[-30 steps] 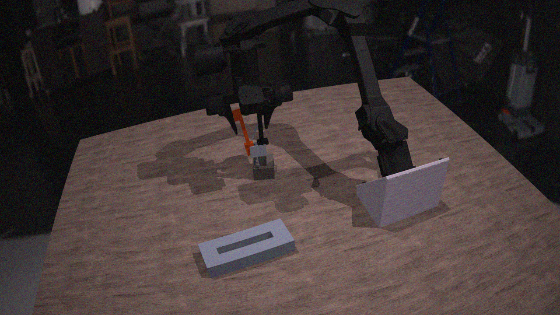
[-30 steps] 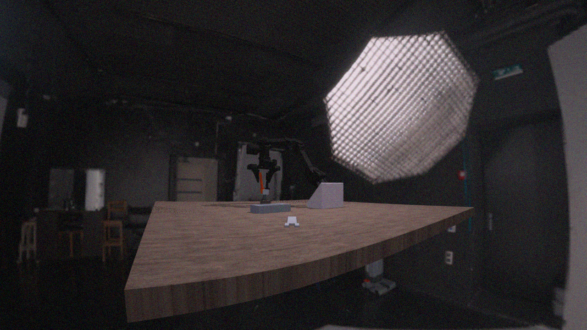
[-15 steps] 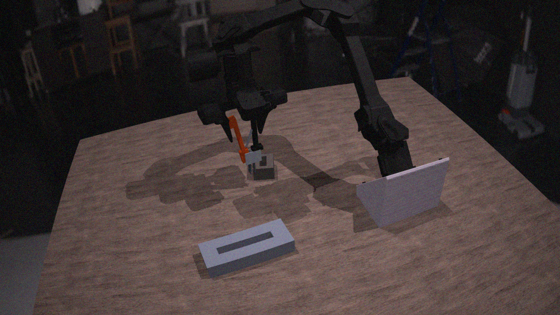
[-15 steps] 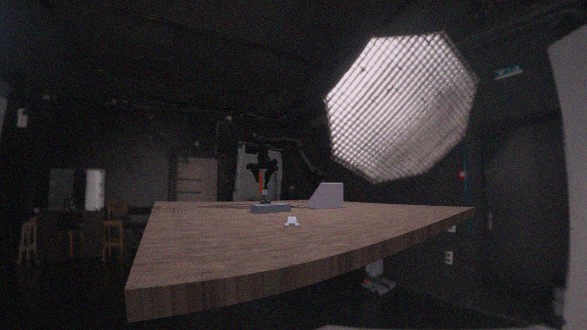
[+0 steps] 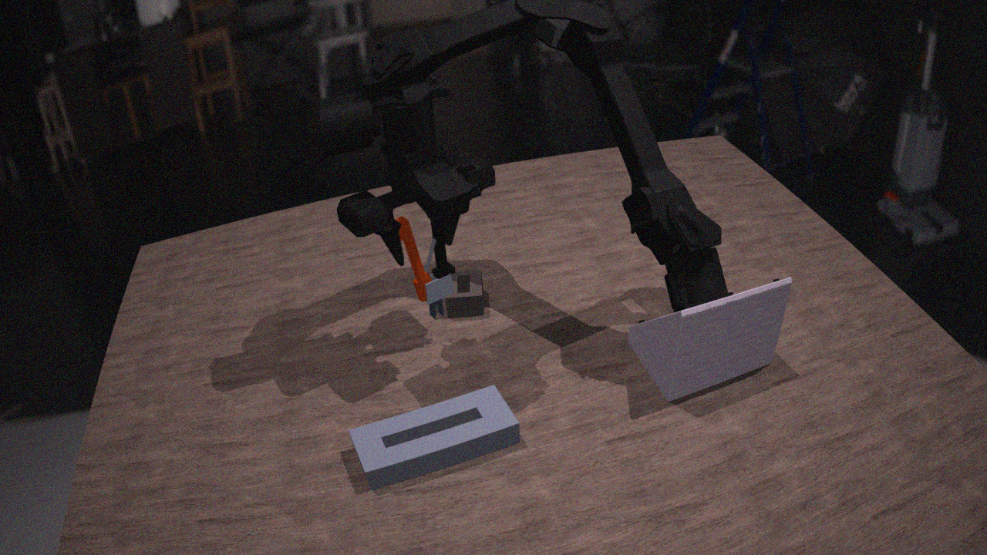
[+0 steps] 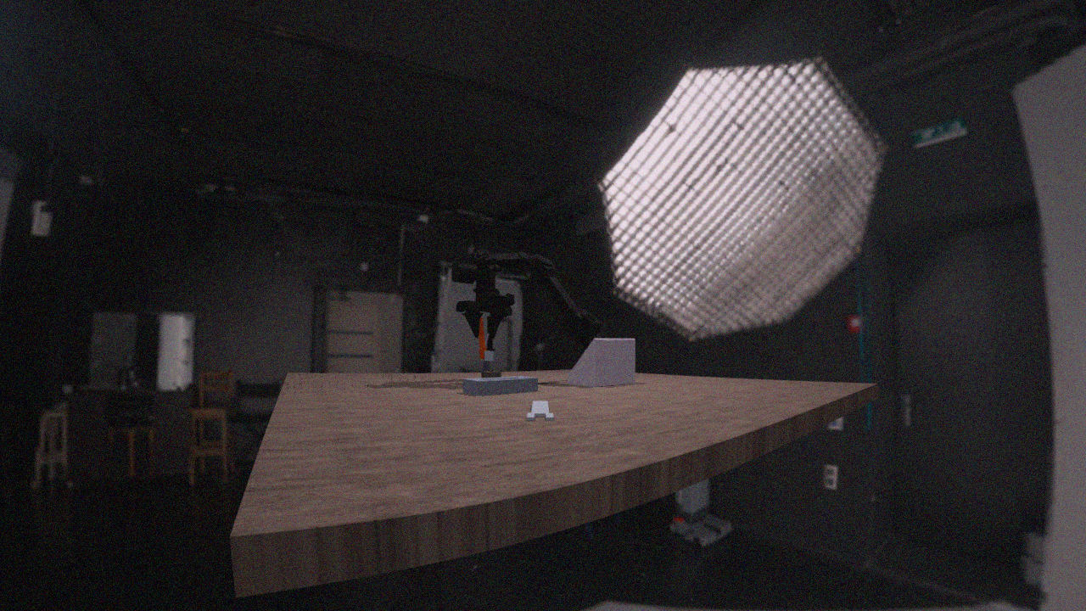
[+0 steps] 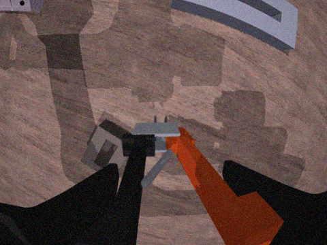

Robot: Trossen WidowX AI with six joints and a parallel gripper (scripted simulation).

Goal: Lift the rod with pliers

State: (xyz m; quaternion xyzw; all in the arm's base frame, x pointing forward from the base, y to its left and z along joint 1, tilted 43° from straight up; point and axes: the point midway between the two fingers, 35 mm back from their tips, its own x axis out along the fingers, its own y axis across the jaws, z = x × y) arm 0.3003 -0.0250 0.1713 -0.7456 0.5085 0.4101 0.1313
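Now: the orange handle 10 mm to the left of my gripper tip and 10 mm ahead of it. Also, from my gripper tip: dark rod (190 mm to the left, 130 mm below, 20 mm ahead); then small grey holster (130 mm below, 70 mm to the right, 50 mm behind); then grey block (190 mm to the left, 120 mm below, 20 mm ahead).
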